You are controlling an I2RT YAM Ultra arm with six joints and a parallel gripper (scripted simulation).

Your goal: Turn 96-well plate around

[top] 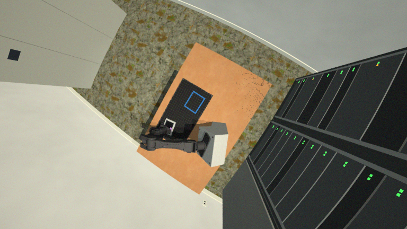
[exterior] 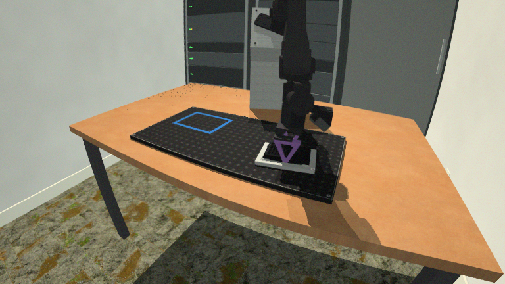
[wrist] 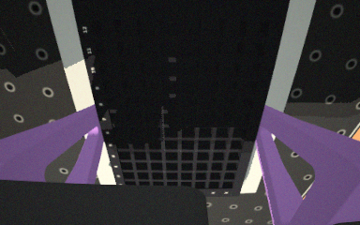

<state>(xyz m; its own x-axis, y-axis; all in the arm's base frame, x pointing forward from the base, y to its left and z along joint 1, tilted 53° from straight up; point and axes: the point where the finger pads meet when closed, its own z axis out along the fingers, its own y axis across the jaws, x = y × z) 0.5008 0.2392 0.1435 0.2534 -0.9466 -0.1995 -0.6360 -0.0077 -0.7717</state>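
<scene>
The plate nest N1 is 20 mm below my hand. Also, from my hand: black 96-well plate: right at my hand; A1 mark: 20 mm ahead, 90 mm to the left, 10 mm below.
</scene>
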